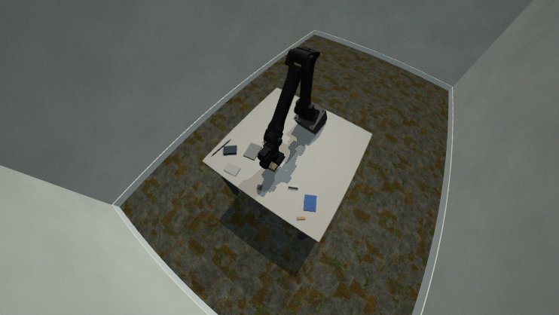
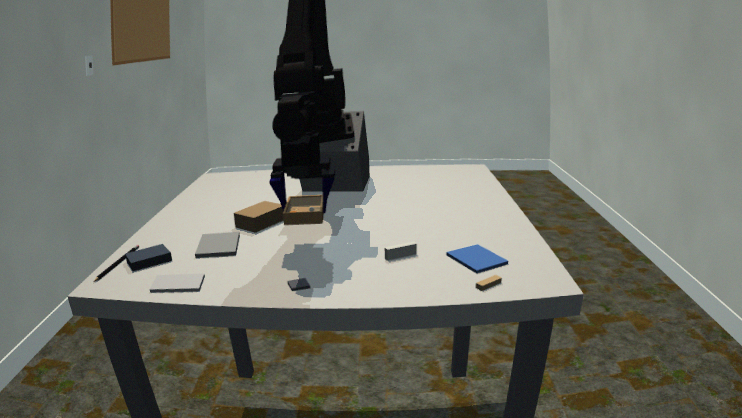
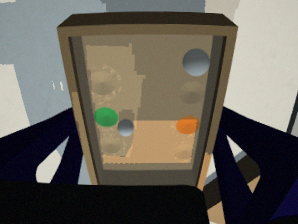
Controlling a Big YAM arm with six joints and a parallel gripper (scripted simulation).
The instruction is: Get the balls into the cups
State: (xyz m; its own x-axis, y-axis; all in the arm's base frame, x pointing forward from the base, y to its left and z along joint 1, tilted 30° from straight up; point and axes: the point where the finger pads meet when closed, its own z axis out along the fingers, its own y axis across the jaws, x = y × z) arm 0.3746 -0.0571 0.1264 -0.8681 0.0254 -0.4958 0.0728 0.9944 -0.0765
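My hand is 1 cm above the wooden puzzle. Also, from my hand: grey slab: 18 cm to the right, 8 cm below, 4 cm behind; small dark tile: 16 cm ahead, 8 cm below, 2 cm to the right; brown box: 17 cm behind, 10 cm to the right, 6 cm below.
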